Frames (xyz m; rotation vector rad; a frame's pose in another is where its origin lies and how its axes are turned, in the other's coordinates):
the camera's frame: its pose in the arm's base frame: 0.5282 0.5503 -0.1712 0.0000 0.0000 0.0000
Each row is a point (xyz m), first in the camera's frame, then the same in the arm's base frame.
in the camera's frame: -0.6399 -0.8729 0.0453
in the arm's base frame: -0.1117 -0.3226 -0.1259
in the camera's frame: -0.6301 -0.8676 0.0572
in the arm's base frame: -0.1019 -0.3173 -0.1140
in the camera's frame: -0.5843 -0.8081 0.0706
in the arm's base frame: -0.0561 -0.2578 -0.1006
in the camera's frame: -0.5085 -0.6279 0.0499
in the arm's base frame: 0.0197 -0.0776 -0.1213
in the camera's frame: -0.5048 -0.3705 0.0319
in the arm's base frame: 0.0234 0.1798 -0.1393
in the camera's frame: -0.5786 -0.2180 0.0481
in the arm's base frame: -0.0504 0.3323 -0.1231
